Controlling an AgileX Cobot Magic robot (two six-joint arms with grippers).
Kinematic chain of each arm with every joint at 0, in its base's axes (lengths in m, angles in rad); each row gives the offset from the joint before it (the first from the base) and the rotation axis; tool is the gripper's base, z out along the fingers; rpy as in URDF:
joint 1: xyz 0 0 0.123 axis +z
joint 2: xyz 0 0 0 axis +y
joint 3: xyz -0.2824 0 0.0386 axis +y
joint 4: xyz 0.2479 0 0.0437 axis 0.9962 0 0.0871
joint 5: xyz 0 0 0 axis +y
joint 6: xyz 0.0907 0 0.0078 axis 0.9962 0 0.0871
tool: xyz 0 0 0 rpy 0 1.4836 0
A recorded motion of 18 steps. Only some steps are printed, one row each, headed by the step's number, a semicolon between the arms.
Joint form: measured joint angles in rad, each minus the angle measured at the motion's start. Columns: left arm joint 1, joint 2, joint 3, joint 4, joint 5, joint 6; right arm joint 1, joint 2, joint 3, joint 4, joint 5, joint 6.
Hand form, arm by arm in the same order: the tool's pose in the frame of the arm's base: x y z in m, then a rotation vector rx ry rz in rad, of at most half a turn. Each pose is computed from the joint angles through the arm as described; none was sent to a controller.
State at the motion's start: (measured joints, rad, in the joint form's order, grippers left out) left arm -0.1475 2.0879 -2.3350 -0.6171 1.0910 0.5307; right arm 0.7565 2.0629 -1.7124 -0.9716 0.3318 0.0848
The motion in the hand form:
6: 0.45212 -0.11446 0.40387 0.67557 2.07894 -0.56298; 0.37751 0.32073 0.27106 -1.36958 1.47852 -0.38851
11: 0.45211 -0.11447 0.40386 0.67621 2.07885 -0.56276; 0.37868 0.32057 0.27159 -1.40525 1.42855 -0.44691
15: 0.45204 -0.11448 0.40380 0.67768 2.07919 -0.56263; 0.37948 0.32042 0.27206 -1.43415 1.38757 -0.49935
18: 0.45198 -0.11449 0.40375 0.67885 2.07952 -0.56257; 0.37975 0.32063 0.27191 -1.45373 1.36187 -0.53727
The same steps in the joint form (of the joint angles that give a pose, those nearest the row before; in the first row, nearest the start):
6: 0.0000 0.0000 0.0000 0.0000 0.0003 0.0005; -0.0006 0.0026 0.0000 -0.0569 0.0006 0.0000
11: 0.0000 0.0000 0.0000 0.0000 0.0005 0.0010; 0.0000 0.0049 0.0000 -0.1272 0.0035 -0.0001
15: 0.0000 0.0000 0.0000 0.0000 0.0015 0.0019; 0.0013 0.0068 0.0000 -0.1869 0.0103 -0.0001
18: 0.0000 0.0000 0.0001 0.0000 0.0023 0.0025; 0.0036 0.0089 0.0000 -0.2272 0.0193 0.0000

